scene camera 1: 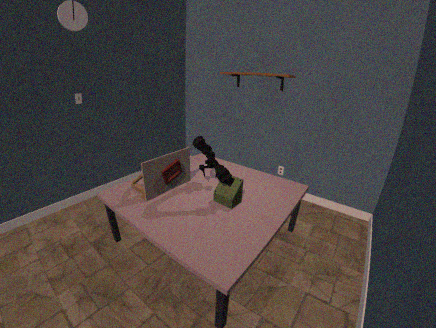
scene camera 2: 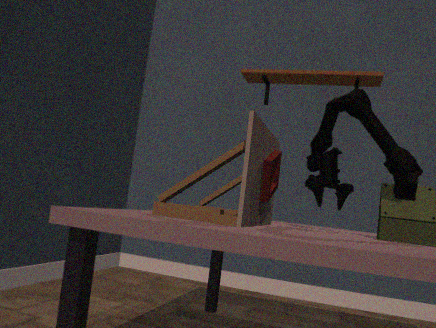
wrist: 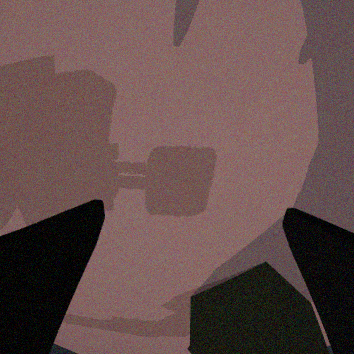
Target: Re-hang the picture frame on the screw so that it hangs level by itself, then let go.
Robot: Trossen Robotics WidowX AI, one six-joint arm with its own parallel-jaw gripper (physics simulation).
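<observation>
The red picture frame (scene camera 1: 171, 165) (scene camera 2: 265, 182) is on the front face of the upright grey board (scene camera 1: 152, 180) (scene camera 2: 247, 175). It sits tilted in scene camera 1, its right end higher than its left relative to the board's edges. The screw does not show. My gripper (scene camera 1: 209, 175) (scene camera 2: 330, 207) (wrist: 195, 213) is open and empty, fingers pointing down, above the table and apart from the frame, between the board and the arm's base. The picture frame does not show in the wrist view.
Wooden braces (scene camera 2: 202, 172) support the board from behind on the pink table (scene camera 1: 225, 250) (scene camera 2: 125, 225) (wrist: 240, 100). The arm stands on a green box (scene camera 1: 228, 195) (scene camera 2: 407, 225) (wrist: 245, 315). A wall shelf (scene camera 1: 257, 75) (scene camera 2: 310, 77) is in the background. Shadows of the arm fall on the table.
</observation>
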